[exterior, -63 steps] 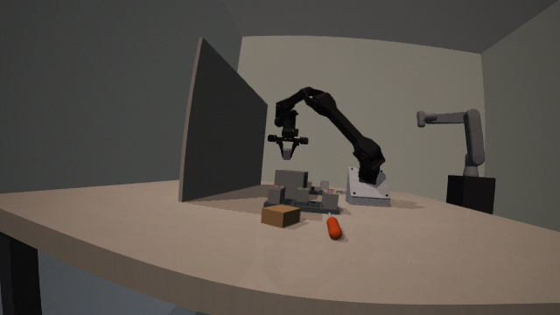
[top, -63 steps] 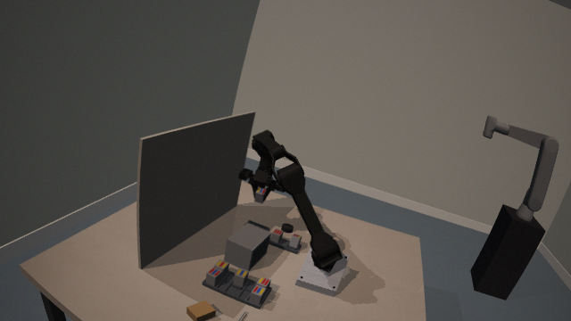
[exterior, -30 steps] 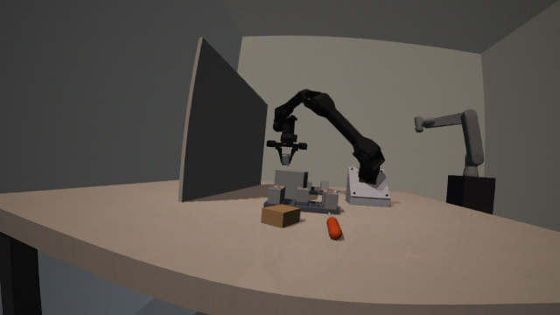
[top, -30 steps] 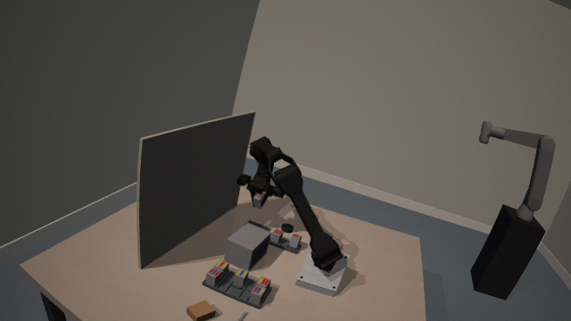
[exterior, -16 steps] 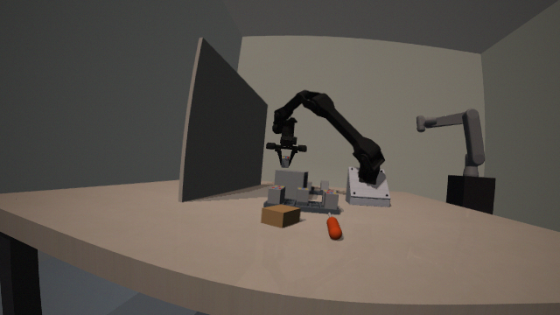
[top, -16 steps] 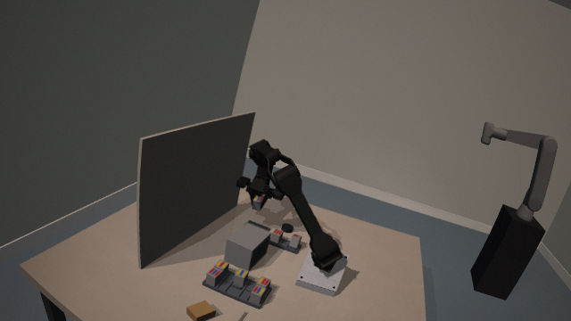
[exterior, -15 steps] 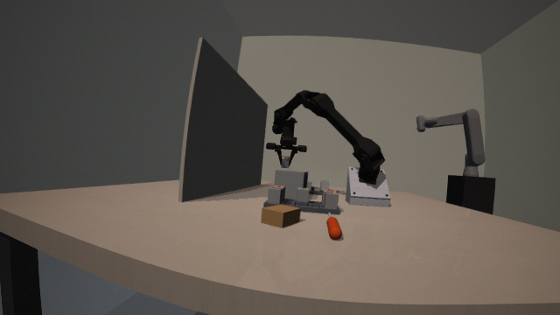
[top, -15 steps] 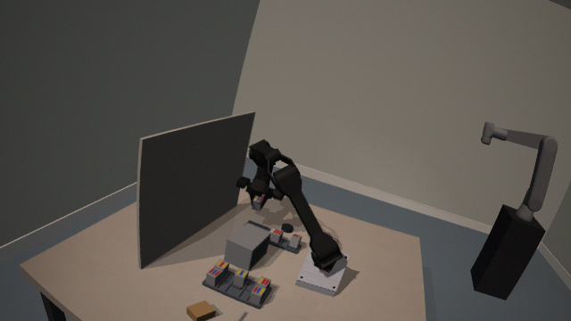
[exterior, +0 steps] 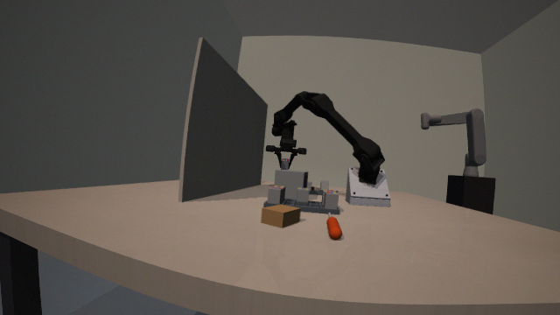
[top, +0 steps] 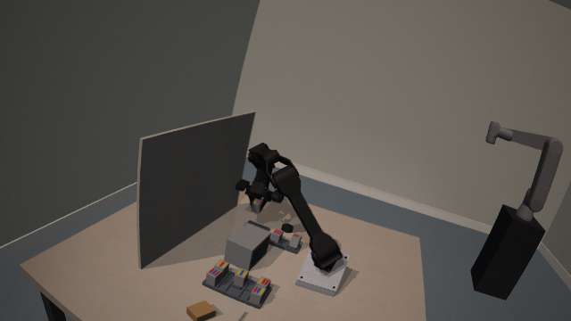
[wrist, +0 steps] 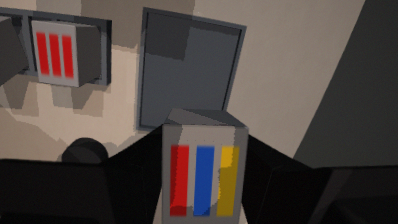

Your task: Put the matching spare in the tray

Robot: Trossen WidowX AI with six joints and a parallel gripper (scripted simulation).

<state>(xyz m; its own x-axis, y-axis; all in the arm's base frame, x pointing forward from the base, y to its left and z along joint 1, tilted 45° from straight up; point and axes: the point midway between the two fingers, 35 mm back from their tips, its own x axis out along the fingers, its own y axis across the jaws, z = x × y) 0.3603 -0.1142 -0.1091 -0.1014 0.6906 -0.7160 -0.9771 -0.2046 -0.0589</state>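
The dark grey tray lies 1 cm behind my gripper tip and 10 cm below it. The rest, counted from my gripper tip: grey spare block: 3 cm above; mounted unit: 8 cm behind, 20 cm to the left, 5 cm below; rack: 15 cm behind, 1 cm to the left, 9 cm below.
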